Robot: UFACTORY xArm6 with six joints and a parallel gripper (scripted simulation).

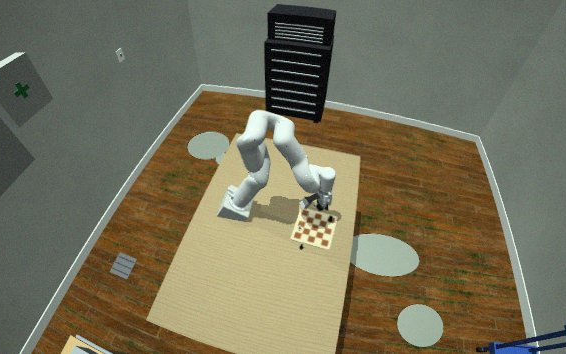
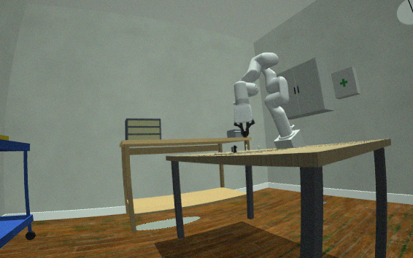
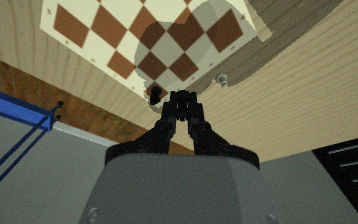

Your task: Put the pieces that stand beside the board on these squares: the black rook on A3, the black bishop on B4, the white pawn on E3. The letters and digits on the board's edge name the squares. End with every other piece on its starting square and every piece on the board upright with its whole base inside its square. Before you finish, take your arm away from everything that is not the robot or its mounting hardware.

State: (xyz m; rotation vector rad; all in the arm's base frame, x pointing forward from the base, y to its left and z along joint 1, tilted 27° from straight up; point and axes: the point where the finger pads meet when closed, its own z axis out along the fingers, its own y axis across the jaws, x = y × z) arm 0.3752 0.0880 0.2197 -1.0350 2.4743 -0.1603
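Now: hand 4 cm past the white pawn, 6 cm to the right of it and 10 cm above it. Also, from my hand: black chess piece (1 cm below); then chessboard (7 cm to the right, 11 cm below).
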